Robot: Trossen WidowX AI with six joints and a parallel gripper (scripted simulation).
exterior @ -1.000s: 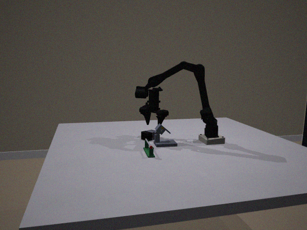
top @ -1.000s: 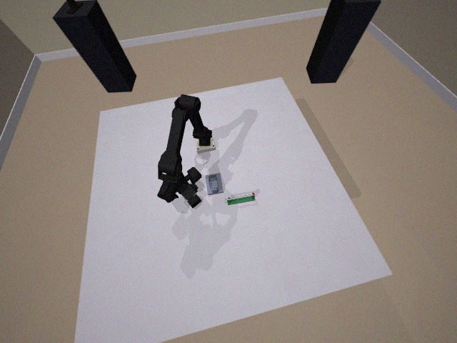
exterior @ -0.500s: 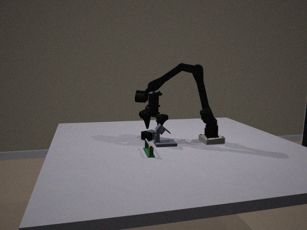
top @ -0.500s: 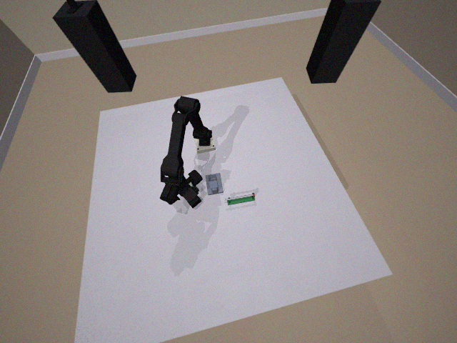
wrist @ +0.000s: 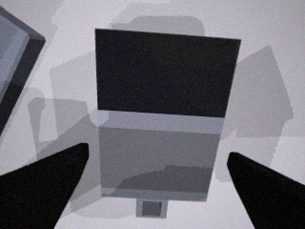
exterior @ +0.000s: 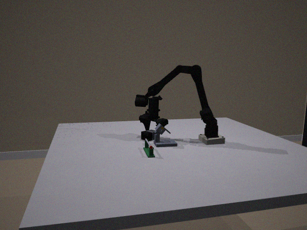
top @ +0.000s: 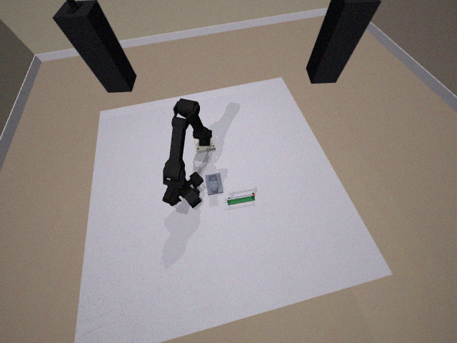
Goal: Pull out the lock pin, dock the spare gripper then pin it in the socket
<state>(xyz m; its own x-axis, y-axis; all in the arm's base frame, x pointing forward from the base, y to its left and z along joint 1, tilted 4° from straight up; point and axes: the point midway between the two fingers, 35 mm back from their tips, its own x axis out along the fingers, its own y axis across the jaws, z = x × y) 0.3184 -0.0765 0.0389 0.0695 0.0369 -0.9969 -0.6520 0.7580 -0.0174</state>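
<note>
My gripper tip is 10 mm short of the spare gripper and 10 mm to the right of it. Also, from my gripper tip: green cradle: 30 mm ahead, 270 mm to the left; grey mount: 40 mm behind, 130 mm to the left, 30 mm above.
</note>
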